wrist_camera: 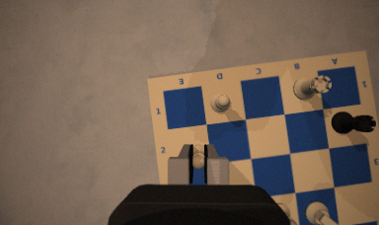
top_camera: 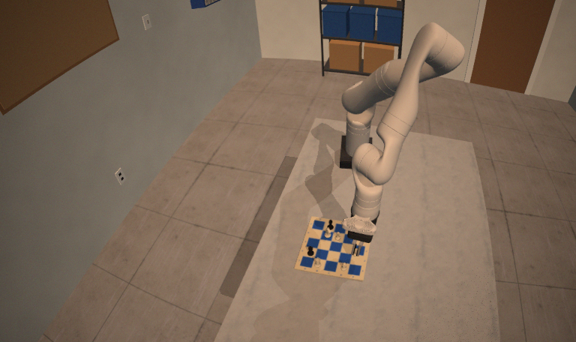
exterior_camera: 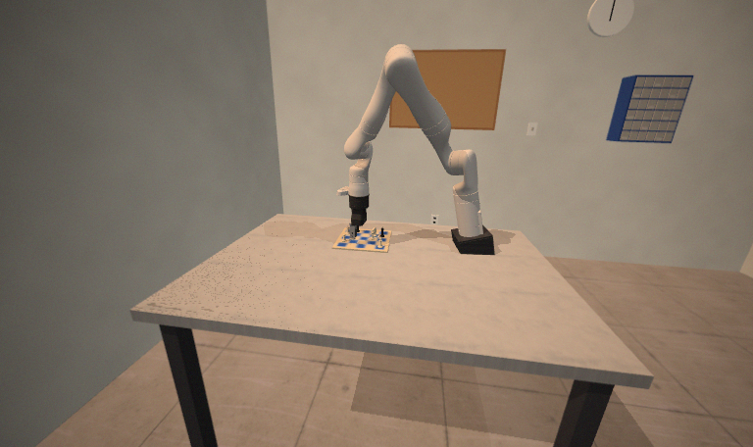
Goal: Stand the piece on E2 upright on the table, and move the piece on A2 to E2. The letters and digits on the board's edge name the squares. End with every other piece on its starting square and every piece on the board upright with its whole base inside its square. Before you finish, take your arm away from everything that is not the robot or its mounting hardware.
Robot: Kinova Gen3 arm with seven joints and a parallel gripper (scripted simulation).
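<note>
The chessboard is 70 mm to the right of my hand, 50 mm below it and 20 mm behind it.
</note>
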